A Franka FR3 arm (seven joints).
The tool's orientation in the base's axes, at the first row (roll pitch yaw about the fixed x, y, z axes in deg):
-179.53, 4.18, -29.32
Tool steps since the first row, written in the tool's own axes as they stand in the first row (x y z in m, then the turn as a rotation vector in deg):
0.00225, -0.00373, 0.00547, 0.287, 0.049, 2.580
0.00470, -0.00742, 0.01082, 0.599, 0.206, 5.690
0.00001, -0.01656, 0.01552, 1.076, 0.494, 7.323
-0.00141, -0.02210, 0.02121, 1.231, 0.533, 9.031
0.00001, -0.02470, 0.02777, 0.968, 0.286, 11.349
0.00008, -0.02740, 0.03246, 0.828, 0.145, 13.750
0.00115, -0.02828, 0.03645, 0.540, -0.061, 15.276
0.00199, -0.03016, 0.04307, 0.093, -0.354, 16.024
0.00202, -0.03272, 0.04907, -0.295, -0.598, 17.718
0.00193, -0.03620, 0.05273, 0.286, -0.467, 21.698
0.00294, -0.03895, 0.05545, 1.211, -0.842, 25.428
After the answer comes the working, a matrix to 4 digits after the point.
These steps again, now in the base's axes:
0.00346, 0.00239, -0.00559, 0.072, -0.072, -2.594
0.00708, 0.00464, -0.01107, 0.081, -0.228, -5.720
0.00720, 0.01509, -0.01534, 0.258, -0.642, -7.386
0.00834, 0.02086, -0.02087, 0.272, -0.679, -9.101
0.01046, 0.02271, -0.02749, 0.026, -0.236, -11.391
0.01157, 0.02523, -0.03215, -0.170, 0.058, -13.775
0.01269, 0.02565, -0.03620, -0.410, 0.444, -15.274
0.01395, 0.02716, -0.04285, -0.700, 0.950, -15.985
0.01487, 0.02963, -0.04882, -1.018, 1.424, -17.644
0.01628, 0.03287, -0.05243, -0.814, 1.197, -21.657
0.01835, 0.03489, -0.05520, -0.048, 1.232, -25.441

The tool's axes in the first row as the columns of a matrix, in the base's axes (rounded; the answer above uses it unrounded):
0.8696, -0.4902, -0.0595
-0.4884, -0.8716, 0.0428
-0.0729, -0.0082, -0.9973

